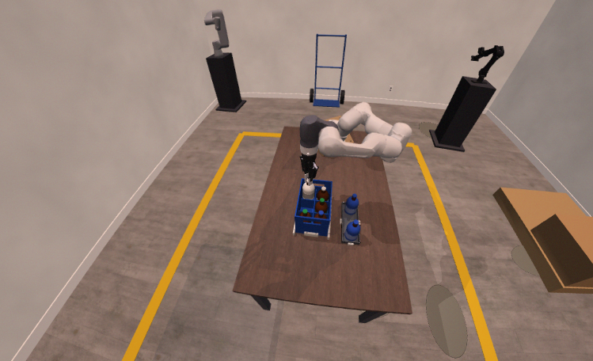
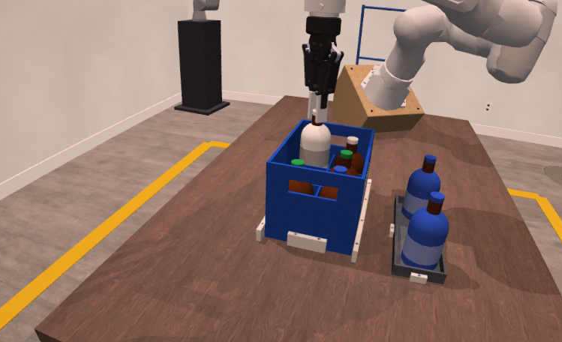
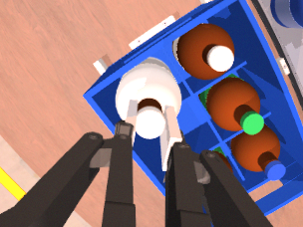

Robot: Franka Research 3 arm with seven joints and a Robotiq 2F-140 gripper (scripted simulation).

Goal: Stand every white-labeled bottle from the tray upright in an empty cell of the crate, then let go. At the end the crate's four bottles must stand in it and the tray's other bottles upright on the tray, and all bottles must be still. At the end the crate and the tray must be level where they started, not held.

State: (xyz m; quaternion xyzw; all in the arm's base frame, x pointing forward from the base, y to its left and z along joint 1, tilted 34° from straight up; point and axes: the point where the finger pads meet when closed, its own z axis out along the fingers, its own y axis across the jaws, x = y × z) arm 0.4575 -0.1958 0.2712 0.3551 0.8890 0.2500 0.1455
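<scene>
Now: the white-labeled bottle 90 mm below my hand. Also, from my hand: blue-labeled bottle (290 mm to the left, 180 mm ahead, 140 mm below); blue crate (140 mm below, 80 mm ahead, 50 mm to the left).
</scene>
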